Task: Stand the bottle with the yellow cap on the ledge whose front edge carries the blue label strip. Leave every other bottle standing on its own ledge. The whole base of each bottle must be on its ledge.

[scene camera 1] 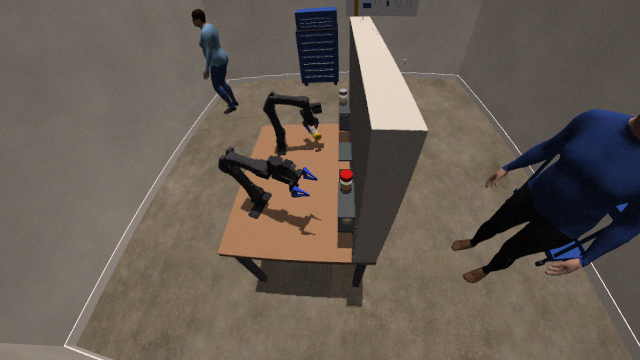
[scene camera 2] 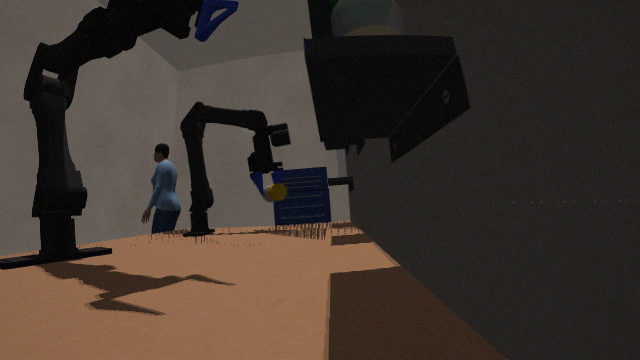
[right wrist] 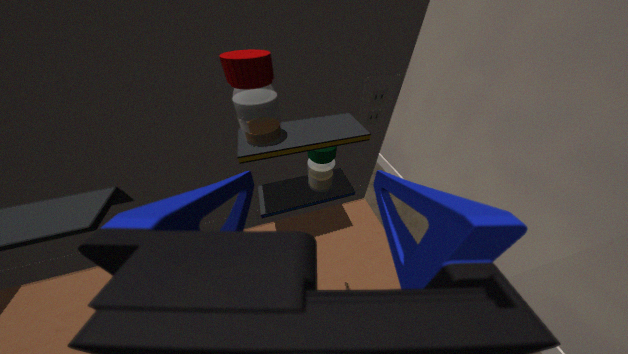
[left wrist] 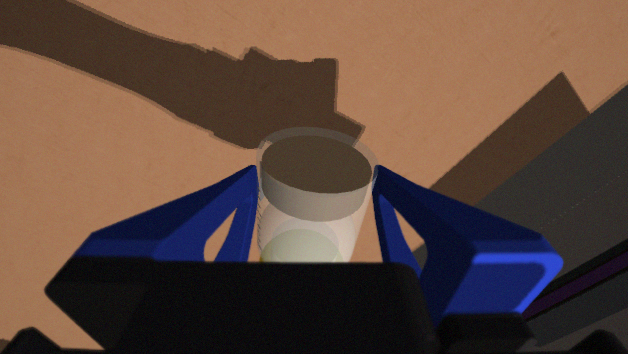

Scene:
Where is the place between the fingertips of my left gripper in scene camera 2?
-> At 270, 193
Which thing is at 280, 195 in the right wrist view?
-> A blue-strip ledge.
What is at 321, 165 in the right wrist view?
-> A green-capped bottle.

